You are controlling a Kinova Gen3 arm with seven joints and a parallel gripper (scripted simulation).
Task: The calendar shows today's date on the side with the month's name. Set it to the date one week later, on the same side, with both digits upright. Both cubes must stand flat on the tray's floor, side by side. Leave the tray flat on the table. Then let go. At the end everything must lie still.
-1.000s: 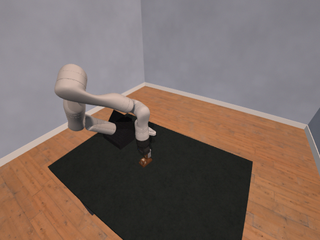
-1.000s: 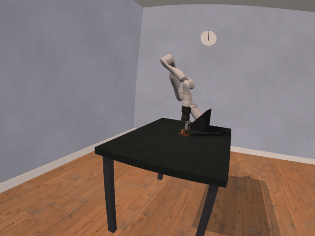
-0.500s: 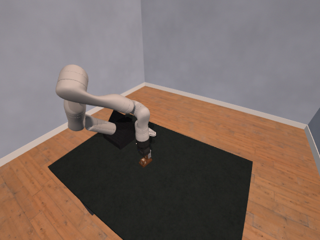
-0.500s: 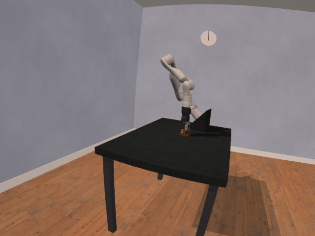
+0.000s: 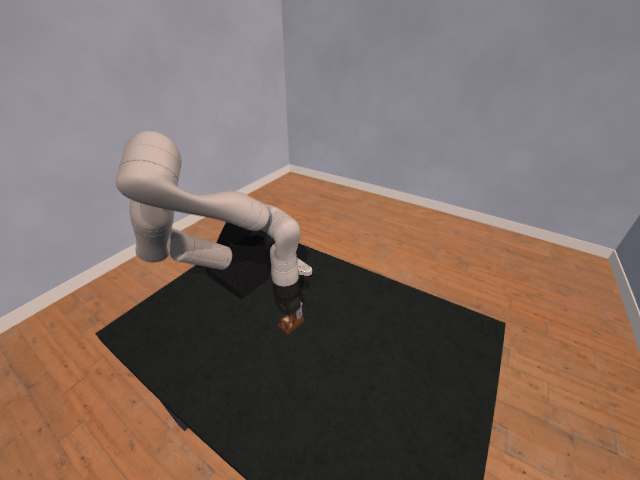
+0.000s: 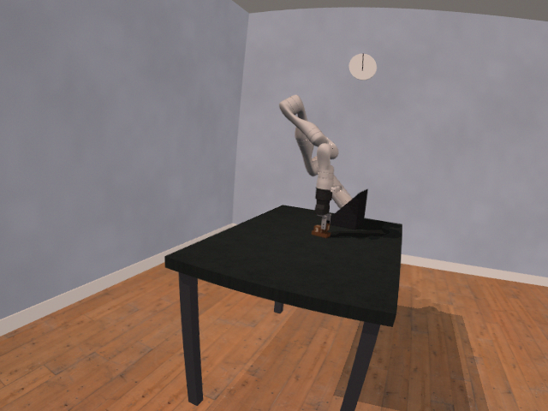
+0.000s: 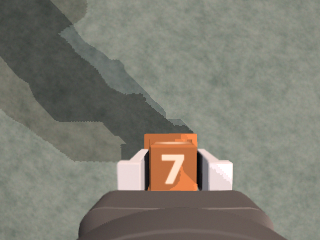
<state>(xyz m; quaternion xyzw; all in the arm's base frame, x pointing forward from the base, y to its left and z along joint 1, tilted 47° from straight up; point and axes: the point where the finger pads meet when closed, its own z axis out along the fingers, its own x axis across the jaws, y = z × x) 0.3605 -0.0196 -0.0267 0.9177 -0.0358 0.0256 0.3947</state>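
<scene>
The orange-brown tray lies 50 mm below my hand and 20 mm to the right of it. The rest, counted from my hand: orange cube (30 mm to the right, 30 mm below).
</scene>
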